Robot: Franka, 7 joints.
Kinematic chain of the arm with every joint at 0, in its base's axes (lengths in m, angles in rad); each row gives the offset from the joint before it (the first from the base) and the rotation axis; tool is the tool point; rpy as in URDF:
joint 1: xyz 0 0 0.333 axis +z
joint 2: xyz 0 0 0 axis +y
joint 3: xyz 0 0 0.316 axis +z
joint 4: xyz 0.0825 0 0 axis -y
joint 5: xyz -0.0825 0 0.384 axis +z
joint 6: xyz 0 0 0 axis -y
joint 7: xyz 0.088 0 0 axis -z
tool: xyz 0 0 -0.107 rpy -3.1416 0 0
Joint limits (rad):
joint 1: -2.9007..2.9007
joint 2: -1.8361..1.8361
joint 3: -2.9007..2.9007
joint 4: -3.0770..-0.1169
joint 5: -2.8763..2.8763
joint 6: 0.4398..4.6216
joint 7: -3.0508..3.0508
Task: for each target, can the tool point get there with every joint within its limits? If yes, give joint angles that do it. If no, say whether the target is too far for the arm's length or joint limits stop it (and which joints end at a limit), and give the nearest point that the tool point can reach.
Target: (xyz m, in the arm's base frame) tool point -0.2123 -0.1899 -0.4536
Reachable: no: joint limits stop it (at a limit: joint 2) | nearest point -0.2121 -0.1897 -0.3608 | short by 0.093 m
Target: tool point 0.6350 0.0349 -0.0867
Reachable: yes | joints 0.4494 1.4171 -0.3805 -1.2816 -0.9749 2.1009 1.2933
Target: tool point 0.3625 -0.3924 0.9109
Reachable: yes | joints -0.1357 0.1108 -0.9613 -1.0882 -1.5275 3.1524 -1.2907
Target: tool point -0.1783 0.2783 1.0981
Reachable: yes | joints 0.1121 0.1416 2.2069 -0.9441 -0.3303 3.0988 0.2049
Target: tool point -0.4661 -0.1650 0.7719
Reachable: yes | joints 1.5849 -1.1727 1.0778 -1.9009 -2.3354 1.5147 0.5070
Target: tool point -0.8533 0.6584 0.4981
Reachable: no: too far | nearest point -0.6714 0.5180 0.4629 | short by 0.232 m
